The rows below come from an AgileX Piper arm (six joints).
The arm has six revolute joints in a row. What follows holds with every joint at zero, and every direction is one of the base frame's.
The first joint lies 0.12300 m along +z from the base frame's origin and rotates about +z.
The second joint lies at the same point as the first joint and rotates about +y.
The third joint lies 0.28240 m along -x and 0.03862 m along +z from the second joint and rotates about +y.
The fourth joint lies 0.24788 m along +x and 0.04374 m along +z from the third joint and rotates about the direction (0.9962, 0, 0.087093).
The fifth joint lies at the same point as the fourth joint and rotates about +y.
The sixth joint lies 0.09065 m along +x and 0.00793 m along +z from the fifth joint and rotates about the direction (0.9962, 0, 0.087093).
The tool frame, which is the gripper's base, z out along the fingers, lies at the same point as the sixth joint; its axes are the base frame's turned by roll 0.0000, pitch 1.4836 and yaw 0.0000 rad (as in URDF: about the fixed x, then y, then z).
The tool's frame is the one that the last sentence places.
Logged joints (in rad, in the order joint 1, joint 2, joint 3, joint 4, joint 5, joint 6), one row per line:
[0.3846 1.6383 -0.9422 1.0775 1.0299 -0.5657]
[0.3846 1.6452 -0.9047 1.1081 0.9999 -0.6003]
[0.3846 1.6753 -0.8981 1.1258 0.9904 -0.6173]
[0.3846 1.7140 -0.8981 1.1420 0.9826 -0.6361]
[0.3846 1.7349 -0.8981 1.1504 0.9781 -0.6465]
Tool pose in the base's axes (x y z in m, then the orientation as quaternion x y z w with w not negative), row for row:
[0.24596 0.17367 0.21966 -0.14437 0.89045 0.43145 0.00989]
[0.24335 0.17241 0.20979 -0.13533 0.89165 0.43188 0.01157]
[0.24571 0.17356 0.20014 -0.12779 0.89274 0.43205 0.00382]
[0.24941 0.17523 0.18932 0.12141 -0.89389 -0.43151 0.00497]
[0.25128 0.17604 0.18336 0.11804 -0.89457 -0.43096 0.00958]
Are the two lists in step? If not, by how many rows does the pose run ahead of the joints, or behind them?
They are in step.
